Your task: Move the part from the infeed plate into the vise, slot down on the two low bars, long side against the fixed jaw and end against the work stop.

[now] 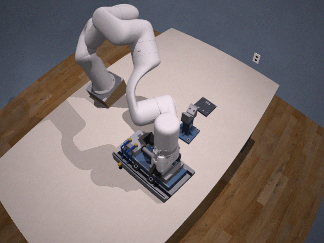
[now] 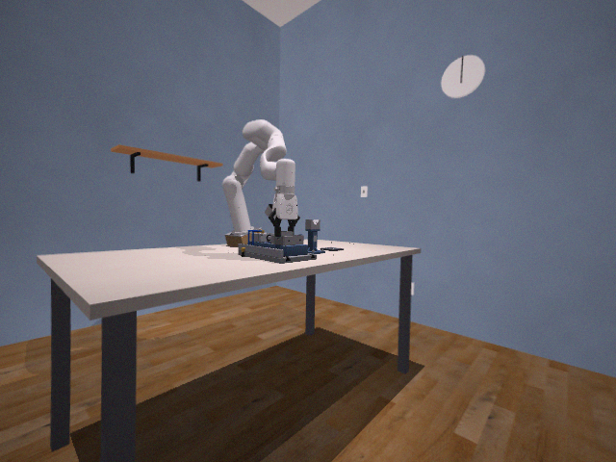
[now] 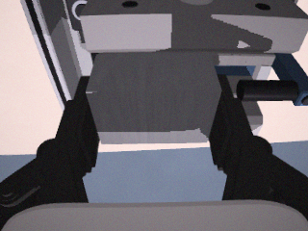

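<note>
Right now my hand is 2 cm above the part. Also, from my hand: fixed jaw (3 cm below, 3 cm ahead, 2 cm to the left); then work stop (7 cm to the left, 2 cm below, 1 cm behind); then moving jaw (4 cm behind, 3 cm below, 1 cm to the left).
</note>
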